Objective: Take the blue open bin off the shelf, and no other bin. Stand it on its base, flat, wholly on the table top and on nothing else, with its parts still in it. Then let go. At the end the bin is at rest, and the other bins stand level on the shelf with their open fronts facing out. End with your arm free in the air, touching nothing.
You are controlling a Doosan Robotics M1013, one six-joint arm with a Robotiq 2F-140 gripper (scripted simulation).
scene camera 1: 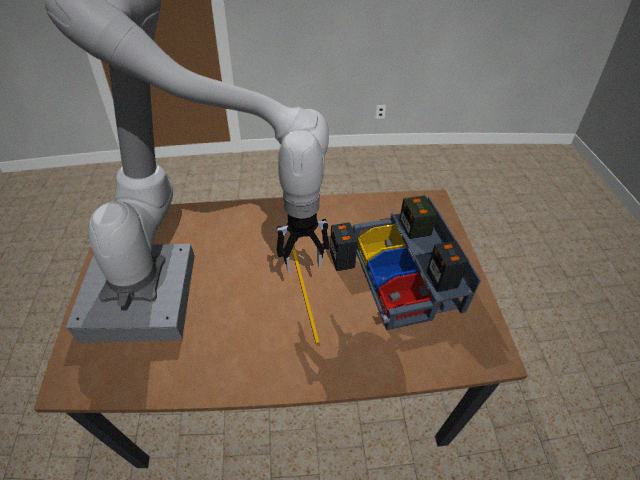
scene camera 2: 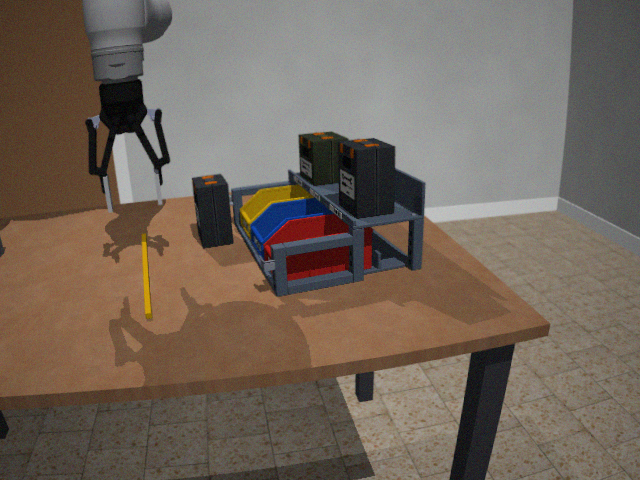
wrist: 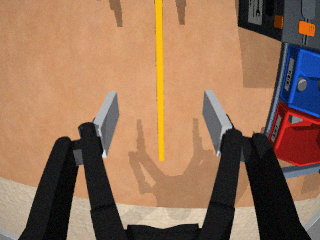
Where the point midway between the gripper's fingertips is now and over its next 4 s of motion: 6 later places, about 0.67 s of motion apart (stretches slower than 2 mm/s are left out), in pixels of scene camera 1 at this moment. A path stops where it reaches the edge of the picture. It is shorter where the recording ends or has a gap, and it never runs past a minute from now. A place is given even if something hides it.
My gripper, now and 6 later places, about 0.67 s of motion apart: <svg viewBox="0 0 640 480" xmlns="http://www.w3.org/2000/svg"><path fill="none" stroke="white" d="M303 267L306 267L328 263L351 259L369 256L382 254L378 255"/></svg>
